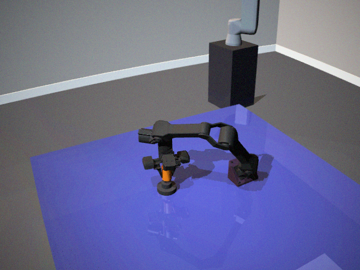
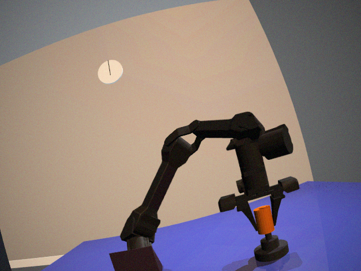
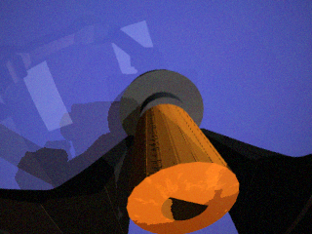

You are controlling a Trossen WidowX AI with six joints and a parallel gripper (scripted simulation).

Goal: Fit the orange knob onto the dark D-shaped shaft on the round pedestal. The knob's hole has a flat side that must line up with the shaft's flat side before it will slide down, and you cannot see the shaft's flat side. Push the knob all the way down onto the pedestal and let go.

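Now: gripper tip 20 mm below the orange knob. From my gripper tip the other things lie so: dark round pedestal (40 mm below).
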